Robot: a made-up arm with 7 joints. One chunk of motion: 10 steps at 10 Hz.
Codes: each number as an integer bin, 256 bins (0 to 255) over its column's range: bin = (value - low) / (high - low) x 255, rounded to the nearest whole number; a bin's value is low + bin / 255 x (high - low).
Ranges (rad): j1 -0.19..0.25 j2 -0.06..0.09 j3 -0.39..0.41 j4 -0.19..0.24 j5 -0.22..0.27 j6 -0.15..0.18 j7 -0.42..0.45
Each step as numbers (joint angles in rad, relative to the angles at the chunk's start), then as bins.
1 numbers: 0.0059 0.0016 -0.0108 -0.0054 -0.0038 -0.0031 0.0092
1 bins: 114 105 121 109 113 114 126
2 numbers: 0.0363 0.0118 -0.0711 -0.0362 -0.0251 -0.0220 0.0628
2 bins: 131 122 102 91 101 99 142
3 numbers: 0.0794 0.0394 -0.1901 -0.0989 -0.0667 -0.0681 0.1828
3 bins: 156 169 64 54 80 63 177
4 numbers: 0.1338 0.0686 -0.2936 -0.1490 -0.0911 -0.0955 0.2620
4 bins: 188 219 31 24 67 42 200
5 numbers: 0.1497 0.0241 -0.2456 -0.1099 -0.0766 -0.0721 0.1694
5 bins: 197 143 46 48 75 60 173
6 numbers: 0.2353 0.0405 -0.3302 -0.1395 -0.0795 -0.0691 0.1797
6 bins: 246 171 19 30 73 63 176
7 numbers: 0.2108 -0.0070 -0.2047 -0.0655 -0.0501 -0.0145 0.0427
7 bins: 232 90 59 74 88 105 136
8 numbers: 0.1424 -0.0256 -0.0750 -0.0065 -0.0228 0.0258 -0.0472
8 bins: 193 58 100 109 103 136 109
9 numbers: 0.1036 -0.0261 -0.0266 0.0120 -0.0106 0.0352 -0.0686
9 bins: 170 58 116 120 109 143 103
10 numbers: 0.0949 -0.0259 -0.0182 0.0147 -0.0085 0.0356 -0.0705
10 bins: 165 58 119 121 110 143 102
